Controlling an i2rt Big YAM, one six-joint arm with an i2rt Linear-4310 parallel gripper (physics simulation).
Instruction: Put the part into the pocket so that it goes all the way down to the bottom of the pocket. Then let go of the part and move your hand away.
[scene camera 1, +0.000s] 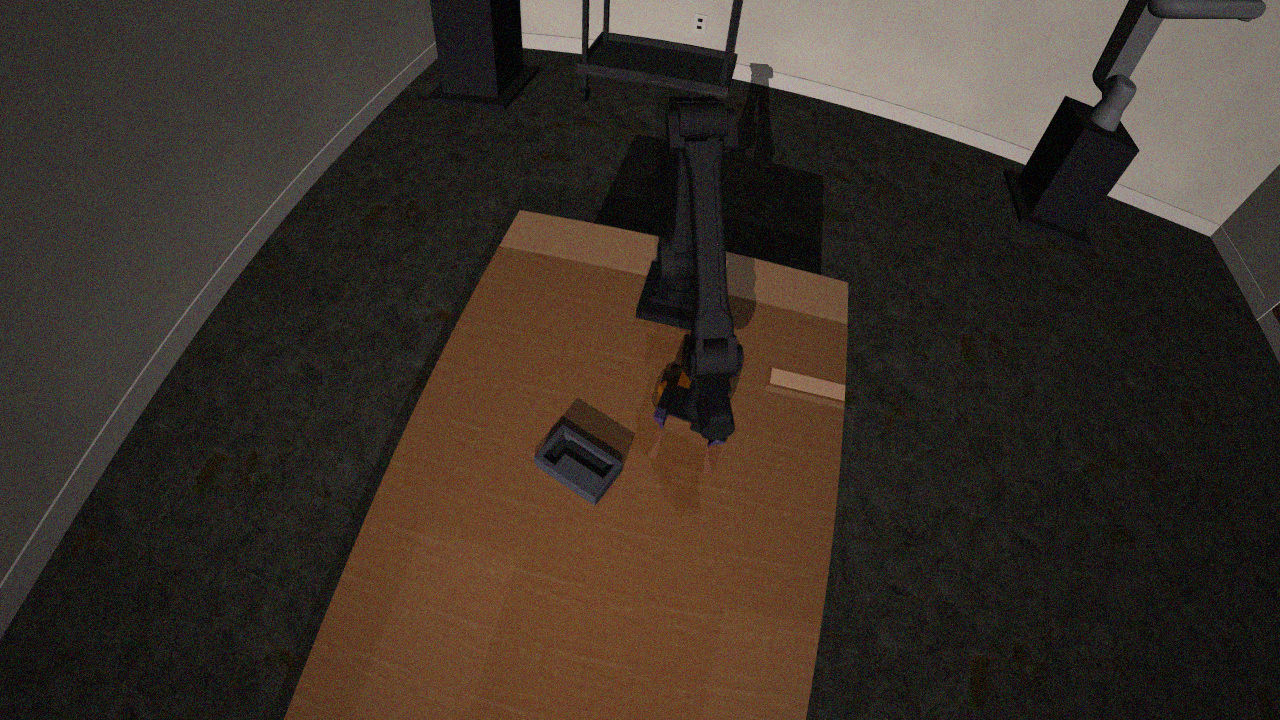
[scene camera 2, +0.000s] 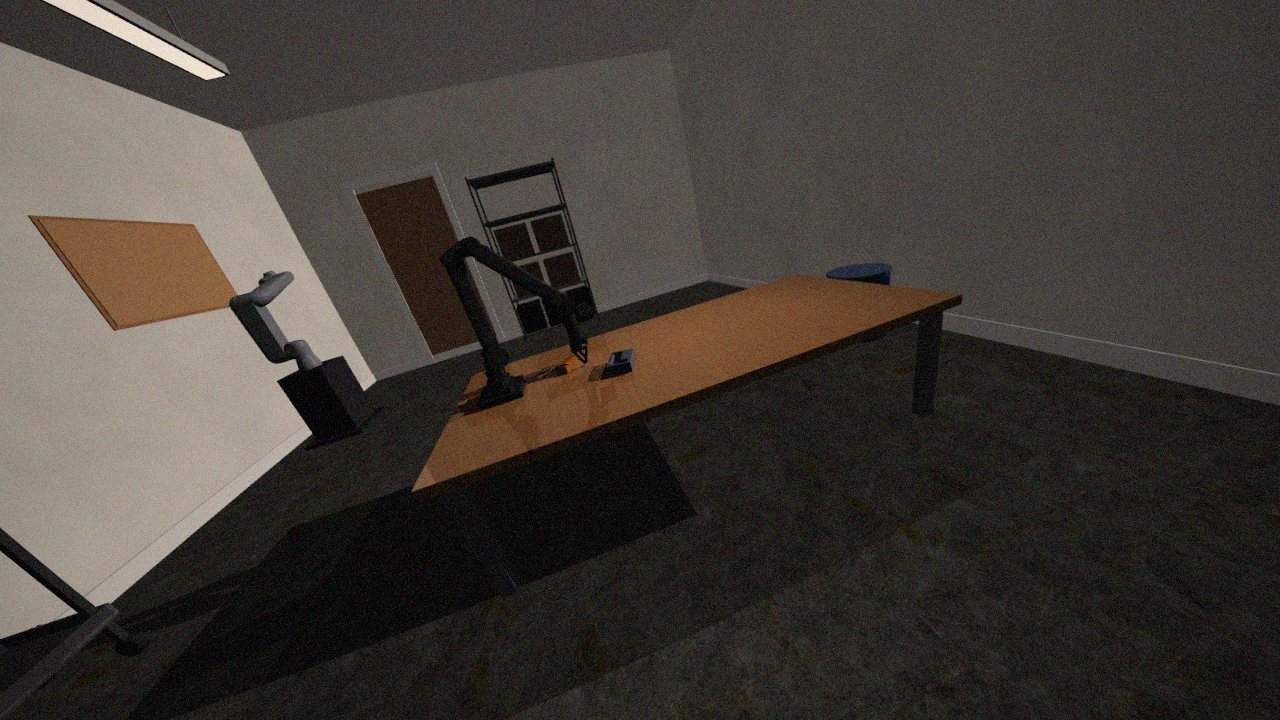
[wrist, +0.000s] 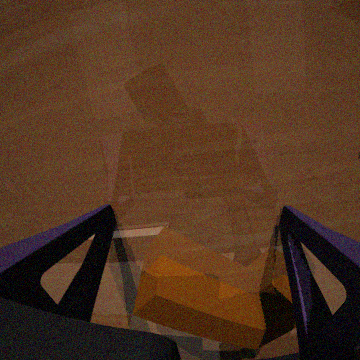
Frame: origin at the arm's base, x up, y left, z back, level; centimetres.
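Seen in the pictures: gripper, fingertip midpoint: (scene camera 1: 685, 435) (scene camera 2: 585, 360) (wrist: 194, 214); arm's base, origin of the base link: (scene camera 1: 678, 292) (scene camera 2: 502, 388).
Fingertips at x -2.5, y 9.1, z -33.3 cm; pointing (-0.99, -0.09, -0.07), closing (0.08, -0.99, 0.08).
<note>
Offsets run from my fingertips to a thing's top centre. Level surfaces: height alone.
The orange part {dx +2.6, dy -1.6, dz +6.9 cm} (scene camera 1: 681, 380) (scene camera 2: 570, 365) (wrist: 200, 300) lies on the table between the arm's base and my fingers, partly hidden by the arm in scene camera 1. In the wrist view it is a chunky block low in the picture, with a further orange piece at its right, partly in shadow. My gripper (scene camera 1: 688, 429) (scene camera 2: 581, 360) (wrist: 194, 214) is wide open and empty, above the table on the side of the part away from the base. The dark grey block with the rectangular pocket {dx +3.3, dy -17.8, dz -12.5 cm} (scene camera 1: 581, 487) (scene camera 2: 619, 363) stands apart from both; its pocket looks empty.
The wooden table {dx -0.4 cm} (scene camera 1: 554, 608) (scene camera 2: 751, 331) carries the arm's base (scene camera 1: 664, 300) at one end. A pale wooden strip (scene camera 1: 807, 384) lies near the table's side edge, on the other side of the gripper from the pocket block. A second arm (scene camera 1: 1113, 102) stands on a pedestal off the table.
</note>
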